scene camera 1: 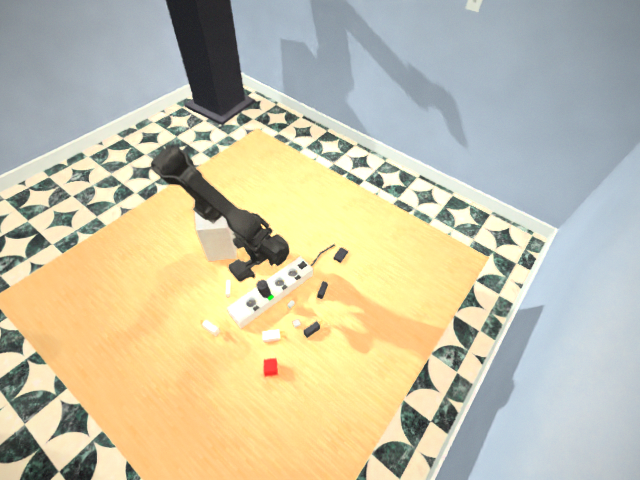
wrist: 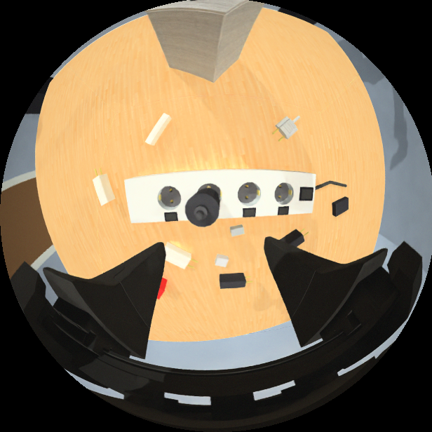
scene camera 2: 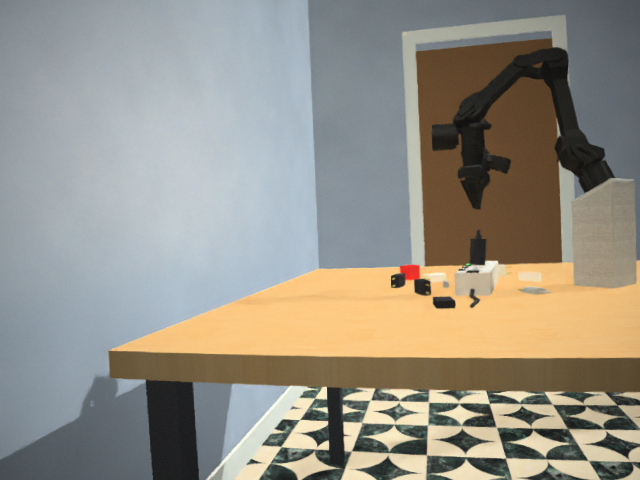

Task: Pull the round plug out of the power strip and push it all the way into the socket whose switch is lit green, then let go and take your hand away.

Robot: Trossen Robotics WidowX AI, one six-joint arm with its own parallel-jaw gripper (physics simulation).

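Frame: origin at the arm's base, x ahead, y left, z up, level; millimetres.
Where they show: gripper, fingertip midpoint: [scene camera 1: 262, 271] [scene camera 2: 476, 209]; arm's base, link origin: [scene camera 1: 212, 211] [scene camera 2: 603, 189].
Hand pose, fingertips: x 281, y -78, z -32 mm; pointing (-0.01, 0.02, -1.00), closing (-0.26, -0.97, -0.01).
Observation:
Things, the pixels of their top centre, and the offset from my fingertips. "spot": a spot on its surface instead.
- black round plug, top centre: [scene camera 2: 477, 235] [scene camera 1: 262, 282] dx +0, dy -6, dz -66 mm
- green-lit switch, surface spot: [scene camera 2: 467, 265] [scene camera 1: 272, 295] spot: dx +28, dy +4, dz -142 mm
- red cube, top centre: [scene camera 2: 409, 265] [scene camera 1: 270, 365] dx +168, dy -189, dz -153 mm
- short black cord, surface spot: [scene camera 1: 323, 252] spot: dx +57, dy +289, dz -188 mm
The white power strip [scene camera 1: 238, 313] [scene camera 2: 472, 285] [wrist: 142, 200] lies on the table. The black round plug [scene camera 1: 263, 288] [scene camera 2: 478, 251] [wrist: 202, 208] stands upright in the second socket from the cordless end. The green-lit switch [scene camera 1: 270, 297] [scene camera 2: 467, 265] is right beside that socket; in the wrist view the plug hides it. Part of the socket's rim and a contact show behind the plug, and its exact depth cannot be told. My gripper [scene camera 2: 476, 207] [wrist: 214, 246] is open and empty, with a gap above the plug's top. The other three sockets are empty.
A red cube [scene camera 1: 270, 367] [scene camera 2: 409, 272], white blocks [scene camera 1: 271, 335] [wrist: 103, 189], black blocks [scene camera 1: 311, 329] [wrist: 232, 281] and a grey plug [wrist: 287, 127] lie around the strip. The arm's grey pedestal [scene camera 1: 216, 242] [scene camera 2: 603, 237] [wrist: 200, 42] stands behind it. A short black cord [scene camera 1: 323, 253] [wrist: 331, 184] leaves one end.

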